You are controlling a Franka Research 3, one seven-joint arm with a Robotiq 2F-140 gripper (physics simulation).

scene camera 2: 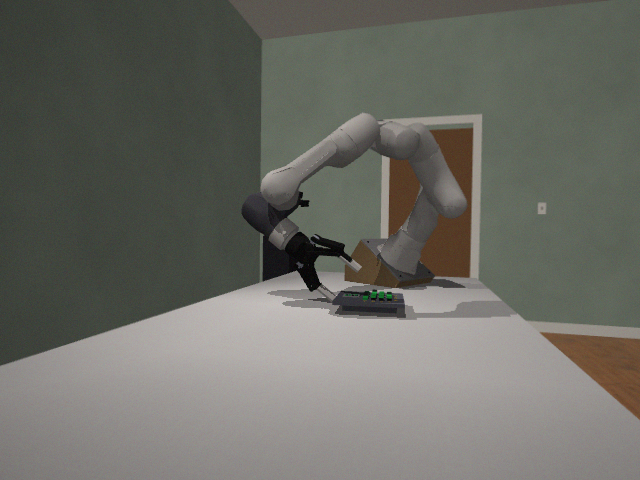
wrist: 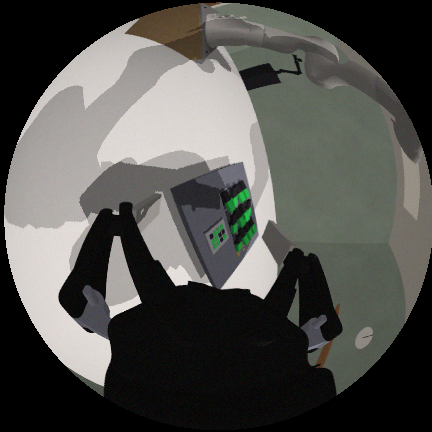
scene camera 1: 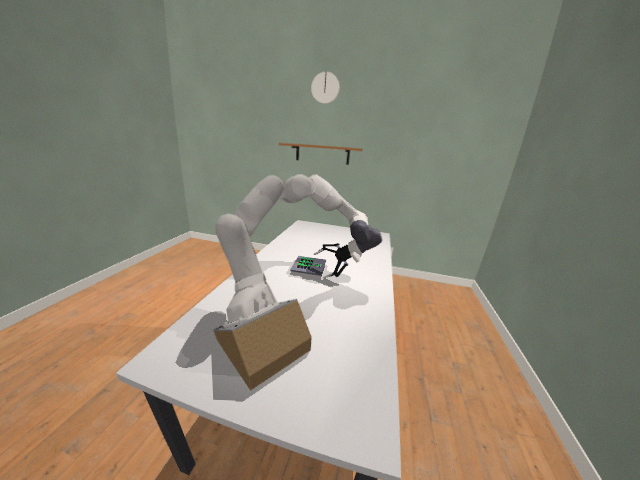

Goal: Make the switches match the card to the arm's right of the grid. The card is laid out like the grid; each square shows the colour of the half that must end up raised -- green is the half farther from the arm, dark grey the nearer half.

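A grey switch panel [scene camera 1: 308, 272] [scene camera 2: 369, 303] [wrist: 192, 222] lies on the table, seen steeply from the side in the wrist view. Its grid of green and dark grey rocker switches [scene camera 1: 305, 262] [scene camera 2: 381, 296] [wrist: 240, 215] is foreshortened, so which halves are raised is hard to tell. The small card [scene camera 2: 351, 295] [wrist: 216, 236] with green and dark squares is on the panel beside the grid. My gripper [scene camera 1: 320, 265] [scene camera 2: 345, 283] [wrist: 213, 216] is open, empty and strongly tilted at the card side of the panel. One fingertip is low by that edge; whether it touches cannot be told.
The white table [scene camera 1: 356, 361] [scene camera 2: 310, 392] [wrist: 140, 115] carries the panel and the brown wedge-shaped arm base [scene camera 1: 273, 341] [scene camera 2: 364, 263] [wrist: 170, 30]. The arm arches above the table between base and gripper. Arm shadows fall on the table and across part of the panel.
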